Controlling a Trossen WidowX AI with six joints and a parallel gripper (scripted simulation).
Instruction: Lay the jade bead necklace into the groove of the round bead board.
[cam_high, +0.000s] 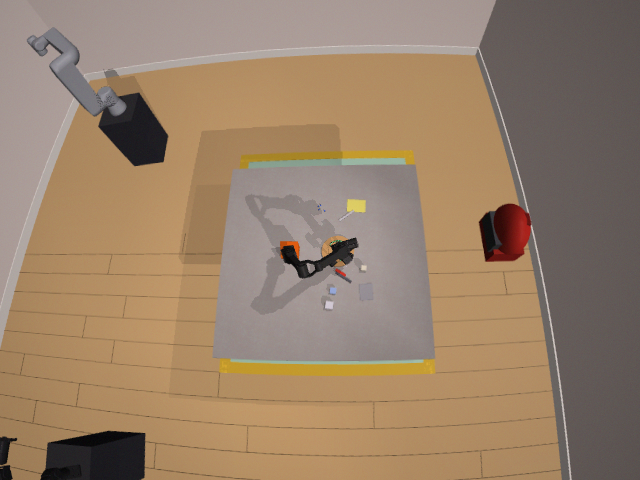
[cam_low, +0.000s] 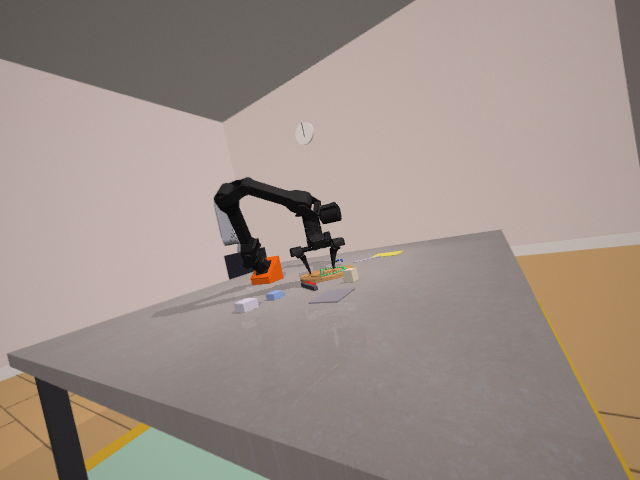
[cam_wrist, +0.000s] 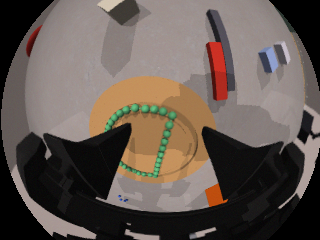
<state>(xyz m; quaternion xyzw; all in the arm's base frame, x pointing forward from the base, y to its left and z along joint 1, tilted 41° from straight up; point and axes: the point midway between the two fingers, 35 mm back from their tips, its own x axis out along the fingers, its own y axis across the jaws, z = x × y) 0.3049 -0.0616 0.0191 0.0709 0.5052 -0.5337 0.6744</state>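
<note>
The round wooden bead board lies 50 mm to the left of my gripper tip, 20 mm below it and 10 mm behind it. Round my gripper tip: beige cube 140 mm ahead, 80 mm to the right, 10 mm below; red-handled tool 100 mm to the right, 20 mm below; blue block 200 mm to the right, 60 mm behind, 20 mm below.
</note>
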